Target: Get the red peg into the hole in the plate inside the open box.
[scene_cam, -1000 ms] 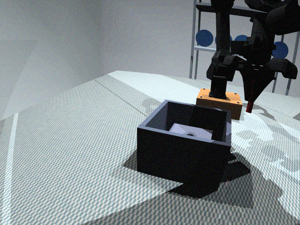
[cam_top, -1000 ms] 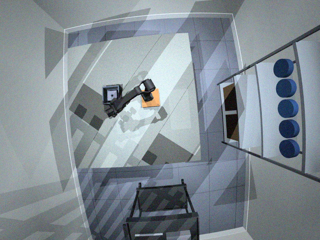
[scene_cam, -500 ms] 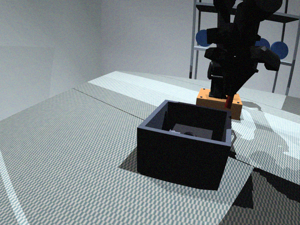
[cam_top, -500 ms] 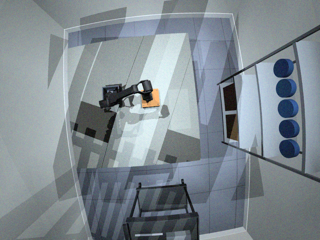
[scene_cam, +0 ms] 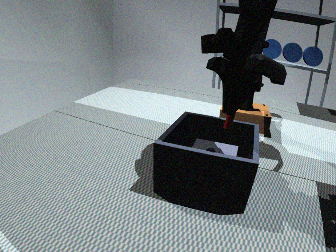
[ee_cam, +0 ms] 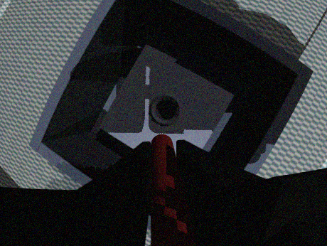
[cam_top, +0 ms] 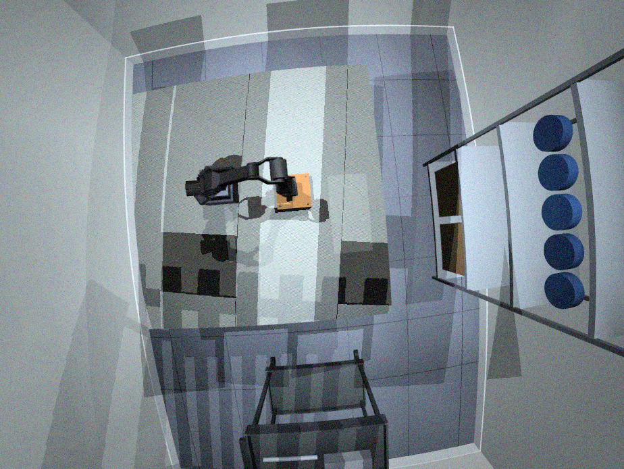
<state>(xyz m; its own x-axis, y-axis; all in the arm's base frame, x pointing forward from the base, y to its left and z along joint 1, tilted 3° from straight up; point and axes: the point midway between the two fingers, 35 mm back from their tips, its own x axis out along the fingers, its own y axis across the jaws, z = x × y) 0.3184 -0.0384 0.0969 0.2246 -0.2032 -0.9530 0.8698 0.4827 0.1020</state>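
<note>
Now: gripper tip 1 cm to the right of the red peg, 1 cm below it and 1 cm past it. Round my gripper tip: pale plate (8 cm below, 2 cm to the right, 1 cm ahead); dark box (10 cm below, 2 cm to the right, 1 cm ahead).
</note>
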